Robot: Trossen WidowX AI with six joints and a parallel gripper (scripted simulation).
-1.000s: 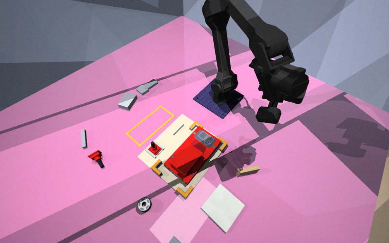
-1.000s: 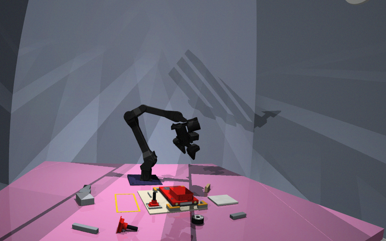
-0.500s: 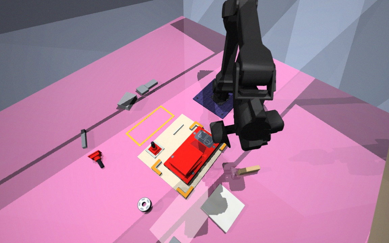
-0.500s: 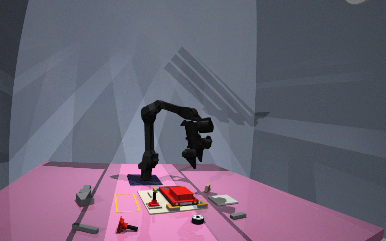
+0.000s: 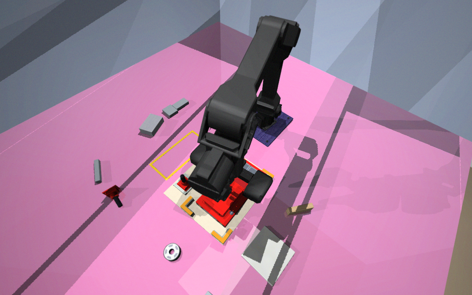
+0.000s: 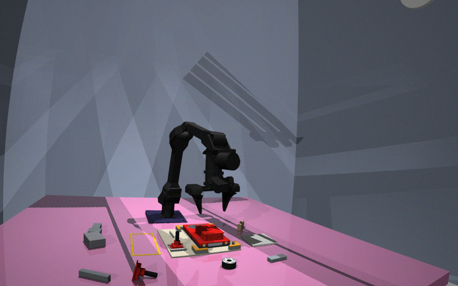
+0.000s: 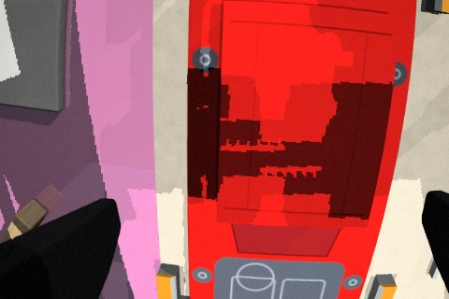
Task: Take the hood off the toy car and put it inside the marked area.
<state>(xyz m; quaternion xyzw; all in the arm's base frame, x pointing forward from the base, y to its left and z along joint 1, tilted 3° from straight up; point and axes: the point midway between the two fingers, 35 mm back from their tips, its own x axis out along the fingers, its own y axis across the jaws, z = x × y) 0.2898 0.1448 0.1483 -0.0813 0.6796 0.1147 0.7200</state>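
My gripper tip is now 60 mm above the hood, 10 mm to the left of it and 10 mm short of it. Round my gripper tip: wooden block: 150 mm to the left, 140 mm behind, 90 mm below; then white plate: 170 mm to the left, 100 mm below, 10 mm ahead.
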